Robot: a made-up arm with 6 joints.
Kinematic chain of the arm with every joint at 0, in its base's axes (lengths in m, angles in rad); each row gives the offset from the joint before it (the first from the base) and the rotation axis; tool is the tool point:
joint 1: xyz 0 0 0.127 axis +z
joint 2: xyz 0 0.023 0 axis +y
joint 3: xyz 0 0 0.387 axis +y
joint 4: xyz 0 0 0.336 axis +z
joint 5: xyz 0 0 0 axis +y
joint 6: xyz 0 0 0.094 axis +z
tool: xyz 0 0 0
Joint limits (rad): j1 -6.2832..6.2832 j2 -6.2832..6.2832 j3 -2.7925..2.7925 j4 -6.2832..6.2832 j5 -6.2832..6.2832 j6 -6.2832..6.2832
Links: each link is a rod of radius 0.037 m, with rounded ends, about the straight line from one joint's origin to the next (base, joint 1, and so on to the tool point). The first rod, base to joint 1, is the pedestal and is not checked.
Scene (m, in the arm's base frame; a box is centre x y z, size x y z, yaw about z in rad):
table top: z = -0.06
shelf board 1: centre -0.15 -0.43 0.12 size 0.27 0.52 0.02 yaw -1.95
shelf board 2: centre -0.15 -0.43 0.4 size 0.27 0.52 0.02 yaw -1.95
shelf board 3: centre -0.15 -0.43 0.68 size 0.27 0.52 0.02 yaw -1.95
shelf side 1: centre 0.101 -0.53 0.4 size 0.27 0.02 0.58 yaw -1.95
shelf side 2: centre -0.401 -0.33 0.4 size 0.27 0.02 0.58 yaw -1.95
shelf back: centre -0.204 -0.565 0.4 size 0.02 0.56 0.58 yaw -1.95
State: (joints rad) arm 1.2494 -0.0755 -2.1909 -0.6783 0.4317 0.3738
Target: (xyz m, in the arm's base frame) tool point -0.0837 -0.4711 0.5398
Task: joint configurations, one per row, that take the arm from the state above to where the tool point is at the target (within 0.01 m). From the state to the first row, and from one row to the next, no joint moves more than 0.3 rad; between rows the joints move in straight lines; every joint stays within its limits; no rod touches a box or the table.
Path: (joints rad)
1: 1.2628 0.1333 -2.3712 -0.6933 0.4449 0.3738
2: 1.2763 0.3422 -2.5516 -0.7082 0.4581 0.3738
3: 1.4605 0.4597 -2.2891 -0.7252 0.5255 0.3738
4: 1.6447 0.5771 -2.0267 -0.7421 0.5929 0.3738
5: 1.5596 0.3341 -1.8275 -0.7071 0.5539 0.3738
6: 1.4746 0.0911 -1.6284 -0.6721 0.5149 0.3738
7: 1.3895 -0.1520 -1.4292 -0.6372 0.4760 0.3738

